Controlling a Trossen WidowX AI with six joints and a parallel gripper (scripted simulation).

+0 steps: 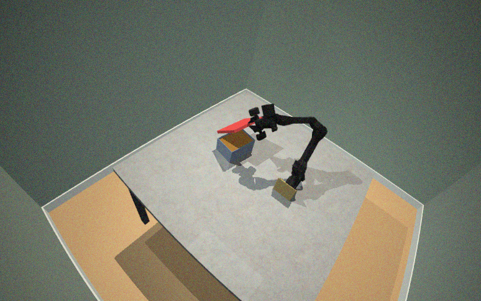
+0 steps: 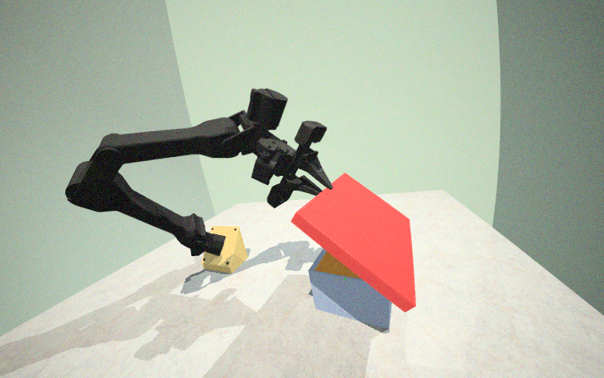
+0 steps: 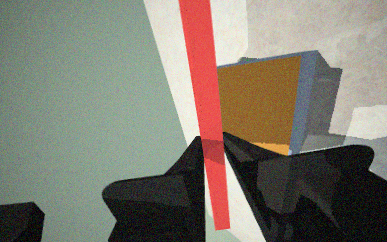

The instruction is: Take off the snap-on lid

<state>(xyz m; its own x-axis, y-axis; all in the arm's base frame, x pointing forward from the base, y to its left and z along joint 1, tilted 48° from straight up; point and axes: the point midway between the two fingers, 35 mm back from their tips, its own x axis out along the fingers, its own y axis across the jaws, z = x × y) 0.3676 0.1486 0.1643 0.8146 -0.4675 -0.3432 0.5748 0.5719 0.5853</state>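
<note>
Now: the lid 7 cm ahead of my gripper tip and 5 cm below it. From my gripper tip the other things lie so: pale blue storage box 18 cm below, 4 cm to the left, 4 cm ahead.
</note>
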